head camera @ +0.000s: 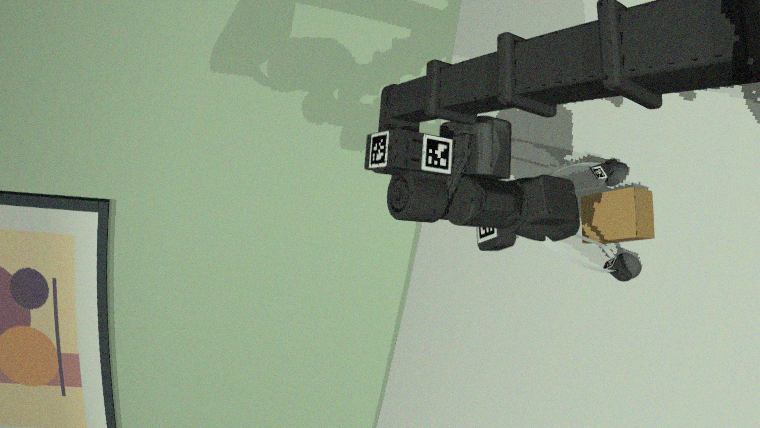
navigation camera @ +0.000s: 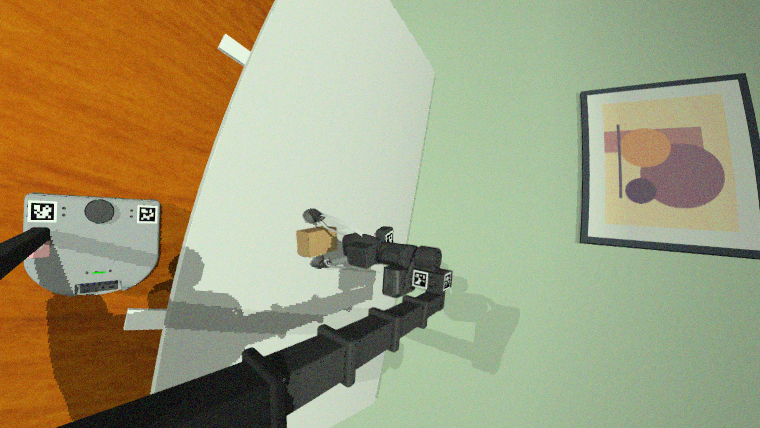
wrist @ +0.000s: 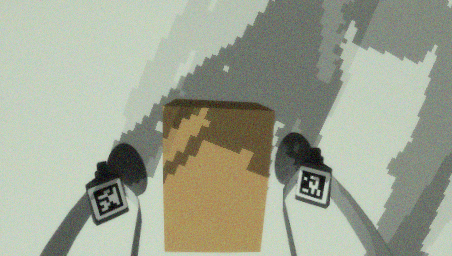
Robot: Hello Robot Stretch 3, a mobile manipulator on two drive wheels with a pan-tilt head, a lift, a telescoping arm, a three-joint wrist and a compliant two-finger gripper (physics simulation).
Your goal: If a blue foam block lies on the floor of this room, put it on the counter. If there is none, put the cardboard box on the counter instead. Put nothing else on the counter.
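The tan cardboard box (head camera: pixel 642 213) (navigation camera: pixel 311 243) (wrist: pixel 215 205) rests upright on a broad white surface (head camera: pixel 531 345) (navigation camera: pixel 319 132) (wrist: pixel 50 65). My gripper (head camera: pixel 621 219) (navigation camera: pixel 316 238) (wrist: pixel 211 159) is open, with one fingertip on each side of the box. In the wrist view a gap shows between the left fingertip and the box, and a narrower one at the right fingertip. The frames do not tell whether this white surface is the counter. No blue foam block shows in these views.
A green wall (head camera: pixel 239 239) (navigation camera: pixel 505 159) with a framed picture (head camera: pixel 31 308) (navigation camera: pixel 659 164) stands along the white surface. My grey base (navigation camera: pixel 127 239) is on the orange wood floor (navigation camera: pixel 106 106). Two white legs (navigation camera: pixel 234 48) (navigation camera: pixel 146 319) stick out below the surface's edge near the base.
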